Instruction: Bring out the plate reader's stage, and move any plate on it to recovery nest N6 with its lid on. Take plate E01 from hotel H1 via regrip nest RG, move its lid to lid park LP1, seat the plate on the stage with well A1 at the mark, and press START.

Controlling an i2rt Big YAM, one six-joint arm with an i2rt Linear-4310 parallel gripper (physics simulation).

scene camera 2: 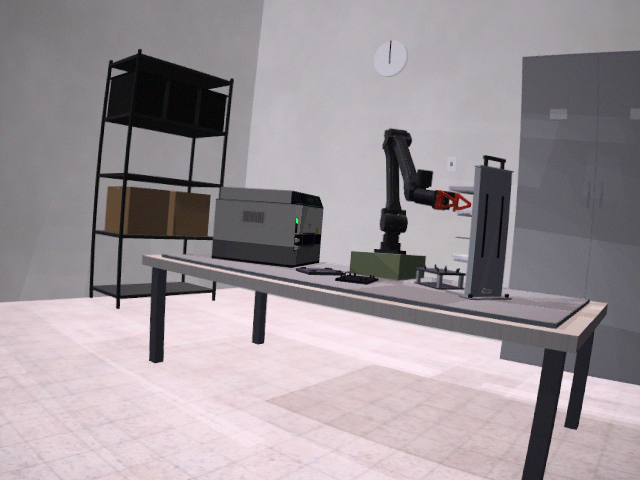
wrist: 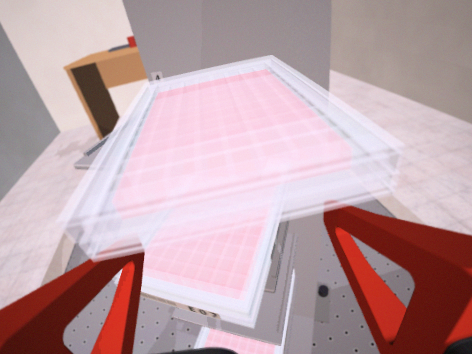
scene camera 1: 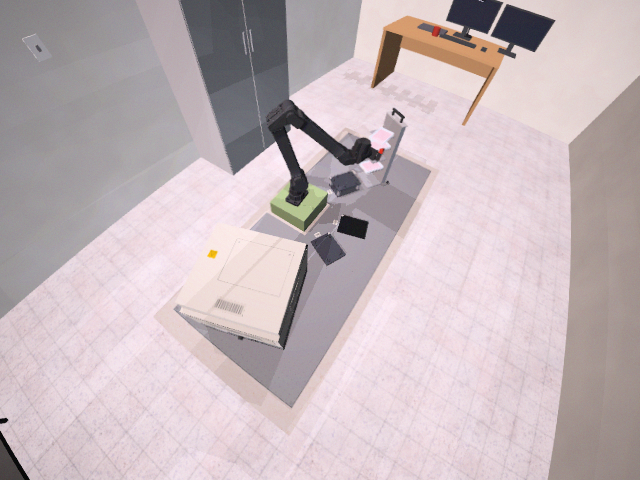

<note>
My gripper (wrist: 231,226) is open, holding nothing. Also in view: a hotel shelf (wrist: 267,325).
</note>
